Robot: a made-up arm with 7 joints.
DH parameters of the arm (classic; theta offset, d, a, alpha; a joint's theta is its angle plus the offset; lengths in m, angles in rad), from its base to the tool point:
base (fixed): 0 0 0 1.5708
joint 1: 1.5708 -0.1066 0 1.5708
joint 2: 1.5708 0 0 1.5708
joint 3: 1.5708 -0.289 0 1.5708
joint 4: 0 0 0 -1.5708
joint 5: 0 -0.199 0 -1.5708
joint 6: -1.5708 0 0 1.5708
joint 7: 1.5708 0 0 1.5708
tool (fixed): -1.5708 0 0 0
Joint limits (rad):
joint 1: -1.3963..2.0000
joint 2: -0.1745..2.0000
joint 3: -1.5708..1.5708
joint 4: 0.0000..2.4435
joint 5: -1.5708..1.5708
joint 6: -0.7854..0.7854
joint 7: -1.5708..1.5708
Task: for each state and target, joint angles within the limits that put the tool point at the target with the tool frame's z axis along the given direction. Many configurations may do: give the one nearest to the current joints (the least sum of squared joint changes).
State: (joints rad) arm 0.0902 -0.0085 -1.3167 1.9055 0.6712 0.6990 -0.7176
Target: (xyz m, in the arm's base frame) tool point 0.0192 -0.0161 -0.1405 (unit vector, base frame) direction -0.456 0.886 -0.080
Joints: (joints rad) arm -0.0186 0.0265 -1.3999 2.4414 0.5755 0.5057 -0.6499
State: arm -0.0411 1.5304 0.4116 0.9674 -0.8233 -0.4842 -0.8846
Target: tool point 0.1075 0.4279 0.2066 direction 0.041 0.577 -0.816
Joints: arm 0.1941 1.7487 0.6994 1.2675 -0.5700 -0.3376 -0.9995
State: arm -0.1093 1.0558 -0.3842 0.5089 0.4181 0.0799 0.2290
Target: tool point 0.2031 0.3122 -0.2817 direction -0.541 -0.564 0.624
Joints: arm 0.1006 0.7886 -0.3749 1.2179 0.2327 0.6921 -0.2502
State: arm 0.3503 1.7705 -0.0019 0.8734 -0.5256 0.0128 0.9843
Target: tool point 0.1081 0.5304 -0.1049 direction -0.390 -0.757 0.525
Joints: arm -0.2495 1.2526 0.4392 0.8116 -0.6107 0.0894 0.5109
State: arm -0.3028 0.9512 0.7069 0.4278 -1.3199 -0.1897 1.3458
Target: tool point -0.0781 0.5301 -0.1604 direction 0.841 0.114 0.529
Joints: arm -1.1034 1.0927 0.5668 0.6989 -0.5823 -0.1897 1.5708
